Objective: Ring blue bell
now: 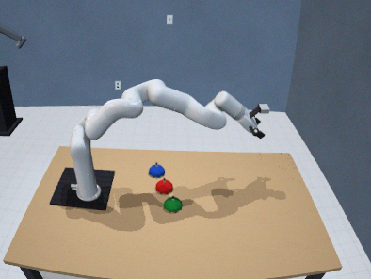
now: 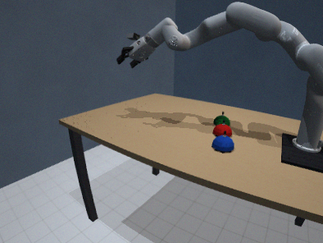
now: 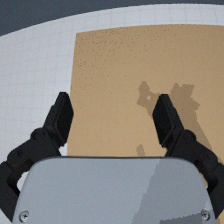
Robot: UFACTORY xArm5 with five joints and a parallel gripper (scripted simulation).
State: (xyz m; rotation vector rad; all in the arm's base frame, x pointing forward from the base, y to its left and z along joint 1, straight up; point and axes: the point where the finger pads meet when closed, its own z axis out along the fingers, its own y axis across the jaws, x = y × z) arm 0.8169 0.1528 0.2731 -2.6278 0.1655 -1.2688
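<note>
The blue bell is 490 mm behind my hand, 30 mm to the left of it and 240 mm below it. The rest, counted from my hand: red bell: 450 mm behind, 100 mm to the right, 240 mm below; then green bell: 410 mm behind, 220 mm to the right, 240 mm below.
</note>
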